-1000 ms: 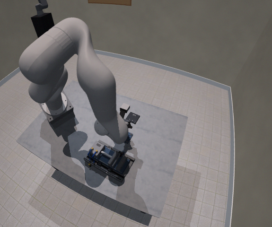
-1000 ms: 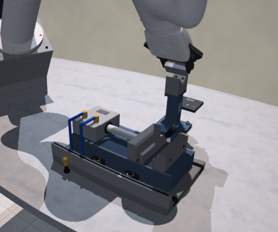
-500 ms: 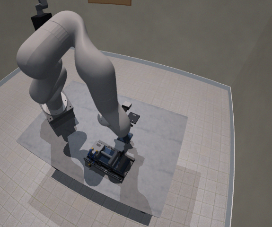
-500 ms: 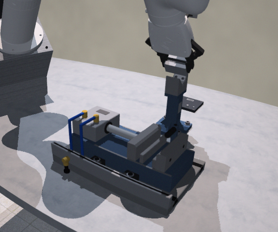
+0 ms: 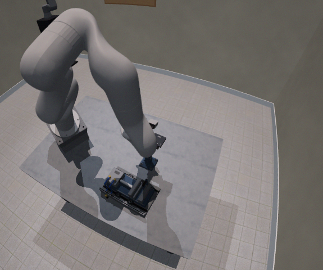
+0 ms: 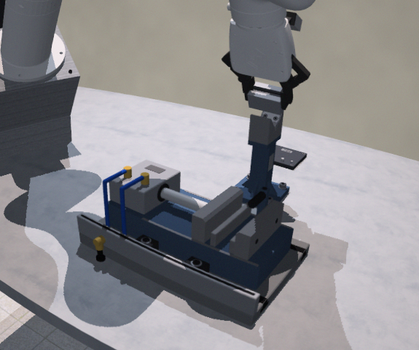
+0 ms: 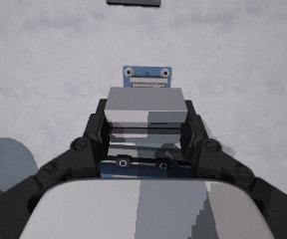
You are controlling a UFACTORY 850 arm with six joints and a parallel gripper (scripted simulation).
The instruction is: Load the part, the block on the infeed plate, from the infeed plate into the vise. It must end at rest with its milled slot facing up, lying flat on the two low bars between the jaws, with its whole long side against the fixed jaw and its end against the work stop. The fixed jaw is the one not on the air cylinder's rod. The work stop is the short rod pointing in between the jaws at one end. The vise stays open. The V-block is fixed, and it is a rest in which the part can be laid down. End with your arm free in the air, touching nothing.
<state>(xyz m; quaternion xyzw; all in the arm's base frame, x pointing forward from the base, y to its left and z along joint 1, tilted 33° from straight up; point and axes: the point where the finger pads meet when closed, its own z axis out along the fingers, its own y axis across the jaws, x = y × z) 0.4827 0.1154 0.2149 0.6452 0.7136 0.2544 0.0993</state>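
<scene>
My hand is right at the part. From my hand the other things lie so: black work stop (18 cm to the right, 11 cm below, 5 cm ahead); then cylinder rod (21 cm to the right, 12 cm below, 4 cm behind); then blue post (14 cm below).
</scene>
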